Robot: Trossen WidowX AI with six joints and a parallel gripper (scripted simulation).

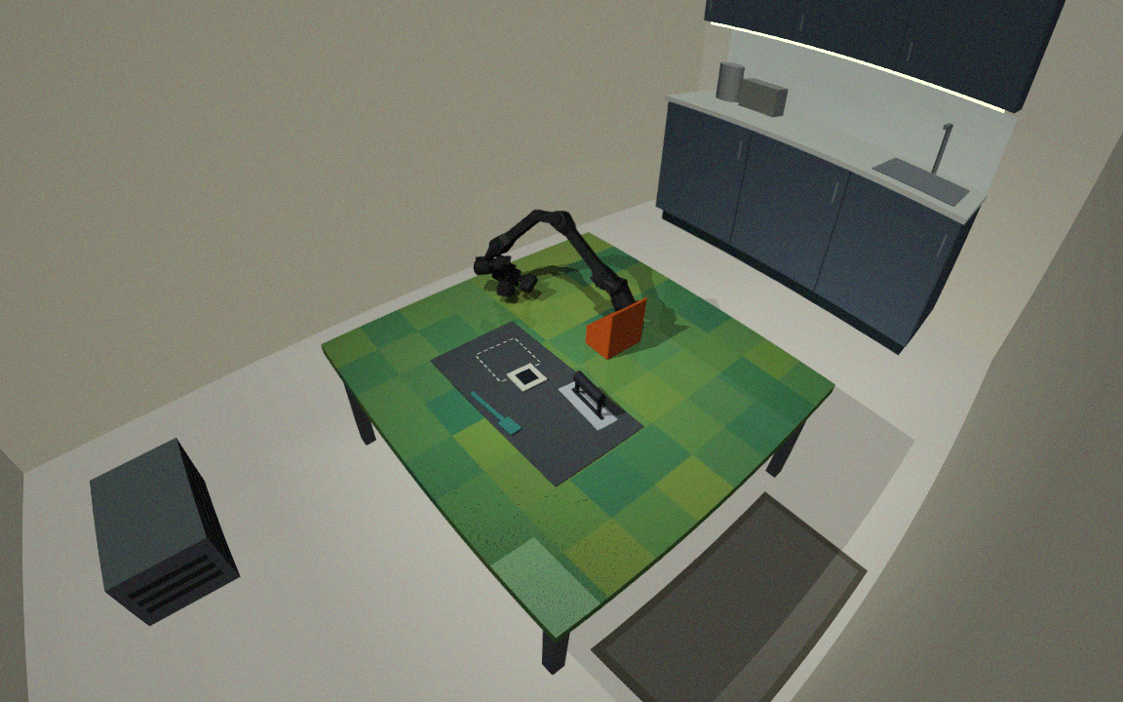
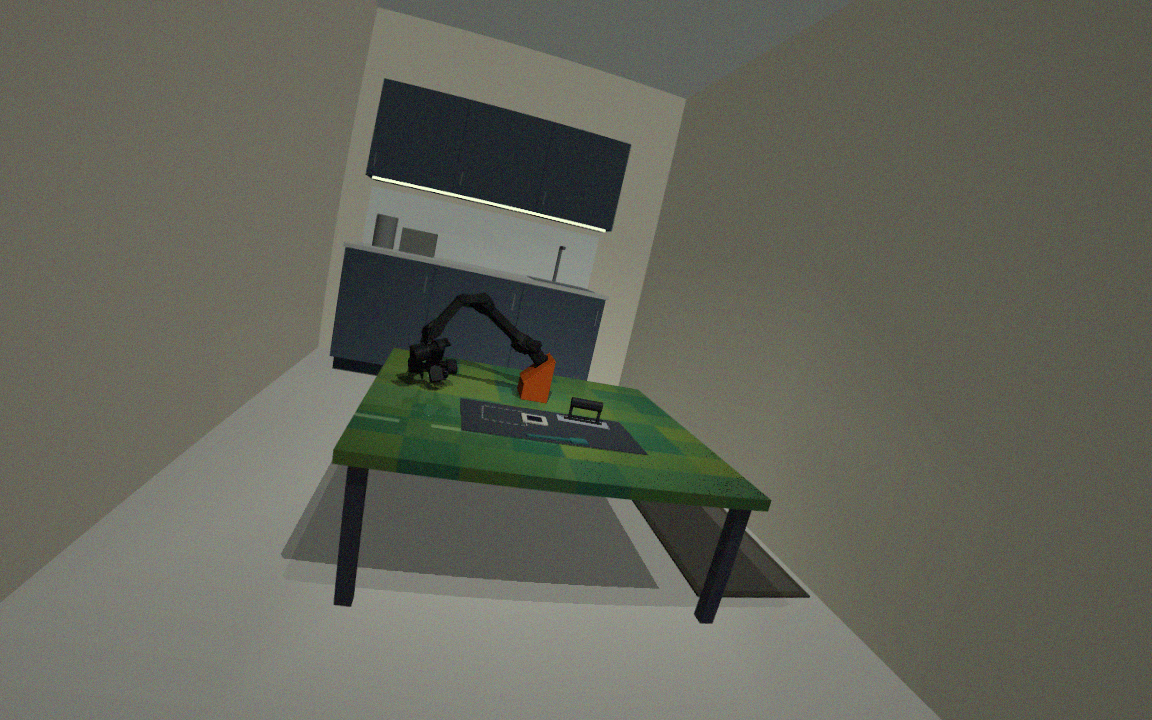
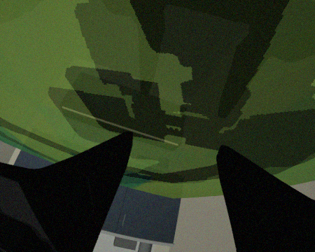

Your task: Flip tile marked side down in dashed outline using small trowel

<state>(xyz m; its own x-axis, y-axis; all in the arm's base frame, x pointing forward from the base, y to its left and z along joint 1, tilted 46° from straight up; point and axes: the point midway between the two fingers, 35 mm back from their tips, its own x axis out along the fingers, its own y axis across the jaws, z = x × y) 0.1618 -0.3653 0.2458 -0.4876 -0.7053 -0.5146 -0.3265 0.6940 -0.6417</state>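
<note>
My gripper tip is 240 mm short of the tile, 430 mm to the right of it and 10 mm above it. Round my gripper tip: dark mat 270 mm ahead, 480 mm to the left, 30 mm below; teal spatula-like tool 400 mm ahead, 520 mm to the left, 10 mm below; small trowel 150 mm ahead, 640 mm to the left, 20 mm above.
</note>
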